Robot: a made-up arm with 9 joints. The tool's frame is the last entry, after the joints.
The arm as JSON. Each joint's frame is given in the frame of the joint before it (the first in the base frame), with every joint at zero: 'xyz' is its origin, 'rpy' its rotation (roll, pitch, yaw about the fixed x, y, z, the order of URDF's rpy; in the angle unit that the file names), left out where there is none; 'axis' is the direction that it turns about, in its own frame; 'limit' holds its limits. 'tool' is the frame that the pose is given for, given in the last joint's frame.
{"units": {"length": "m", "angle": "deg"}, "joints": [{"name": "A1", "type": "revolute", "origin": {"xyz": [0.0, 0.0, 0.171], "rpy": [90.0, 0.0, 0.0]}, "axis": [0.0, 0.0, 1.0], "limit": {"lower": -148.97, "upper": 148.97}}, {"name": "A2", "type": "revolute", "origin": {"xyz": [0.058, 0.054, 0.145]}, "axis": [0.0, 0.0, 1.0], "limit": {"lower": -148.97, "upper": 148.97}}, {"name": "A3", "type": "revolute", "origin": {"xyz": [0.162, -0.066, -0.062], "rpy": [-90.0, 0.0, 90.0]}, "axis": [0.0, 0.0, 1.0], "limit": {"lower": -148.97, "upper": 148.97}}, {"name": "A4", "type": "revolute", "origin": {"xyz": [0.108, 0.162, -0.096], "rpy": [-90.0, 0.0, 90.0]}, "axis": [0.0, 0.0, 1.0], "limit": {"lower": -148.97, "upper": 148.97}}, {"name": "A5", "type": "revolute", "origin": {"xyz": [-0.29, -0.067, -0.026], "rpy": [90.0, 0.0, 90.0]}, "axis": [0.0, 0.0, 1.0], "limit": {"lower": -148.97, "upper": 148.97}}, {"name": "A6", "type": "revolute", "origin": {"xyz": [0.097, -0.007, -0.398], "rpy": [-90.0, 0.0, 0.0]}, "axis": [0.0, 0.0, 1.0], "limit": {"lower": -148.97, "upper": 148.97}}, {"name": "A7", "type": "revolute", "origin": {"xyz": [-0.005, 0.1, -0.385], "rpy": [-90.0, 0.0, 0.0]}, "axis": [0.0, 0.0, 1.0], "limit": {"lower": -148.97, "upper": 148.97}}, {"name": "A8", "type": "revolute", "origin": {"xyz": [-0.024, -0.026, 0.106], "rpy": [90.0, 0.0, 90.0]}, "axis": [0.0, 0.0, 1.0], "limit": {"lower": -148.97, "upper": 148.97}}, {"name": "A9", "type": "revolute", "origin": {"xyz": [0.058, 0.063, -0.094], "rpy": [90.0, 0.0, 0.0]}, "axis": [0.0, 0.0, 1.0], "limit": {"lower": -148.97, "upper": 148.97}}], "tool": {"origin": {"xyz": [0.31, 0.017, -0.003], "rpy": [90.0, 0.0, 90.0]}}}
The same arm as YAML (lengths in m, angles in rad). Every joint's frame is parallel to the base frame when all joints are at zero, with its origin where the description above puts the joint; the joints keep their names.
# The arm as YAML. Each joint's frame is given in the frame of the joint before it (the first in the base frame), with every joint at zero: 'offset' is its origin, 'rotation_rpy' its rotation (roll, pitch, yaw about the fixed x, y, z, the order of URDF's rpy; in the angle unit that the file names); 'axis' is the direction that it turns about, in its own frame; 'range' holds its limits. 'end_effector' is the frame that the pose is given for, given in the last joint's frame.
length_unit: m
angle_unit: rad
chain:
  - id: A1
    offset: [0.0, 0.0, 0.171]
    rotation_rpy: [0.0, 0.0, 0.0]
    axis: [0.0, -1.0, 0.0]
    range: [-2.6, 2.6]
  - id: A2
    offset: [0.058, -0.145, 0.054]
    rotation_rpy: [0.0, 0.0, 0.0]
    axis: [0.0, -1.0, 0.0]
    range: [-2.6, 2.6]
  - id: A3
    offset: [0.162, 0.062, -0.066]
    rotation_rpy: [0.0, 0.0, 0.0]
    axis: [-1.0, 0.0, 0.0]
    range: [-2.6, 2.6]
  - id: A4
    offset: [0.096, 0.162, 0.108]
    rotation_rpy: [0.0, 0.0, 0.0]
    axis: [0.0, 0.0, -1.0]
    range: [-2.6, 2.6]
  - id: A5
    offset: [-0.067, -0.29, 0.026]
    rotation_rpy: [0.0, 0.0, 0.0]
    axis: [0.0, 1.0, 0.0]
    range: [-2.6, 2.6]
  - id: A6
    offset: [0.097, -0.398, 0.007]
    rotation_rpy: [0.0, 0.0, 0.0]
    axis: [0.0, 0.0, -1.0]
    range: [-2.6, 2.6]
  - id: A7
    offset: [-0.005, -0.1, 0.385]
    rotation_rpy: [0.0, 0.0, 0.0]
    axis: [0.0, -1.0, 0.0]
    range: [-2.6, 2.6]
  - id: A8
    offset: [-0.024, -0.106, -0.026]
    rotation_rpy: [0.0, 0.0, 0.0]
    axis: [1.0, 0.0, 0.0]
    range: [-2.6, 2.6]
  - id: A9
    offset: [-0.094, -0.063, 0.058]
    rotation_rpy: [0.0, 0.0, 0.0]
    axis: [0.0, 1.0, 0.0]
    range: [-2.6, 2.6]
end_effector:
  offset: [0.017, -0.003, 0.31]
  rotation_rpy: [0.0, 0.0, 0.0]

